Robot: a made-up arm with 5 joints.
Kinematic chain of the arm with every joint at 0, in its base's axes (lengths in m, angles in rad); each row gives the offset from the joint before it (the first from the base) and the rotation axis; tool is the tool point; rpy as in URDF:
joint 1: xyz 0 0 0.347 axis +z
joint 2: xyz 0 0 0 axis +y
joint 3: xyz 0.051 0 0.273 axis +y
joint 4: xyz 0.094 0 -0.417 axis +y
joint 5: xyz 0.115 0 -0.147 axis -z
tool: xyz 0 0 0 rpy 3.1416 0 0
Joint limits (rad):
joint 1: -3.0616..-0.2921
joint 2: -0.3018..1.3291
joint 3: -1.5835..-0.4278
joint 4: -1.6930..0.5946
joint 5: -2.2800..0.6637
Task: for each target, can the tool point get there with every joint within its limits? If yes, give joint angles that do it. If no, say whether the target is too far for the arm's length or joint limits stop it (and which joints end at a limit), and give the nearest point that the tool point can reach.
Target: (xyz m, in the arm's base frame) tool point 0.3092 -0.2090 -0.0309
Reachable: yes | joints -0.5944 0.7670 -0.5394 -0.4932 -1.5964
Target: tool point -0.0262 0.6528 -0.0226
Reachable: no: joint limits stop it (at a limit: joint 2, joint 3, joint 4) | nearest point -0.0052 0.1293 -0.0953 | short by 0.529 m
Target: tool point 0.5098 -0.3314 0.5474
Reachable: yes | joints -0.5764 0.3213 -1.1779 -1.0760 -1.1454
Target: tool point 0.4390 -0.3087 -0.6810
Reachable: no: too far | nearest point 0.3480 -0.2447 -0.2332 | short by 0.461 m
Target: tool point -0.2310 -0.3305 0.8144
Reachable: yes | joints -2.1809 -0.1746 -1.1863 -1.2619 -1.1153
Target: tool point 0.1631 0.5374 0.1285
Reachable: no: joint limits stop it (at a limit: joint 2, joint 3, joint 4) | nearest point 0.0376 0.1238 -0.0953 | short by 0.487 m
